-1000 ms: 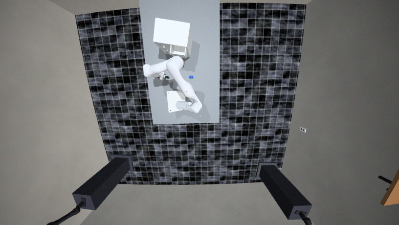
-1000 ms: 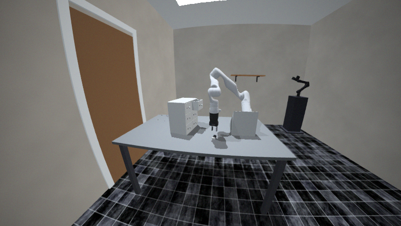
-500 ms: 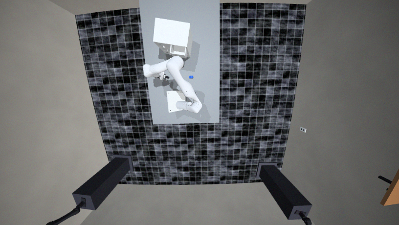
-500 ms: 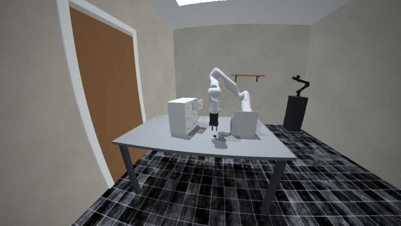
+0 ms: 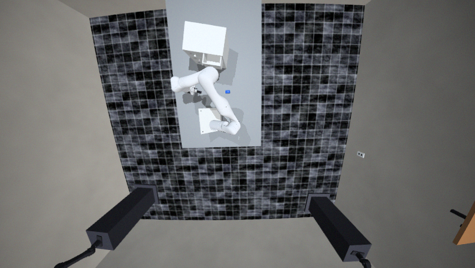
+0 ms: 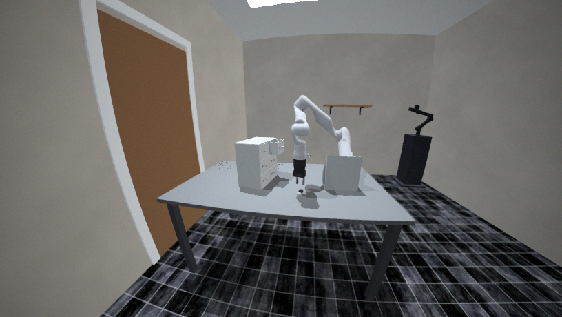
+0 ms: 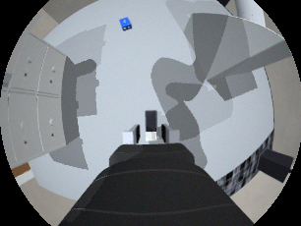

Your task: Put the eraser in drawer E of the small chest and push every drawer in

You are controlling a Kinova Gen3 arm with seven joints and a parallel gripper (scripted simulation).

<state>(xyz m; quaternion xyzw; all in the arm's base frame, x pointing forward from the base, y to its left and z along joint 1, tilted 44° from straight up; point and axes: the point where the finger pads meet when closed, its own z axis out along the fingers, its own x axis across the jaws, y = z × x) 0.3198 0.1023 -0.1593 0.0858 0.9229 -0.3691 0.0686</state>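
My hand is 8 cm above the black-and-white piece and 1 cm to the right of it. Round my hand: blue block: 29 cm to the right, 8 cm below; then drawer: 34 cm ahead, 8 cm to the right, 5 cm below.
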